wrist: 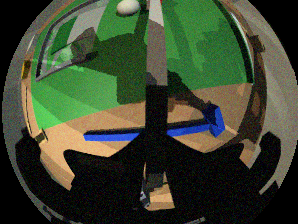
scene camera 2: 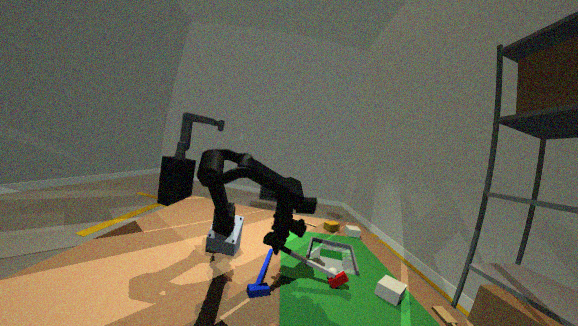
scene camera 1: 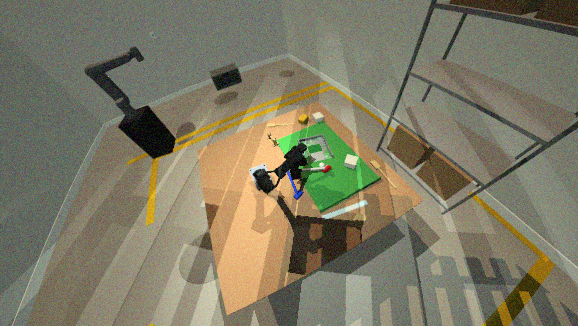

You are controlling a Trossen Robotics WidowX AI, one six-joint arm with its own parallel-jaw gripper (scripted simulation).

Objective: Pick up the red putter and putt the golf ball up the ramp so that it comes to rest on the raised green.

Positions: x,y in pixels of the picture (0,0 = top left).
Scene:
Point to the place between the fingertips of my gripper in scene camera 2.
276,253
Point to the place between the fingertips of my gripper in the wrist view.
152,135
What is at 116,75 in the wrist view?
A green mat.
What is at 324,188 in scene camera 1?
A green mat.

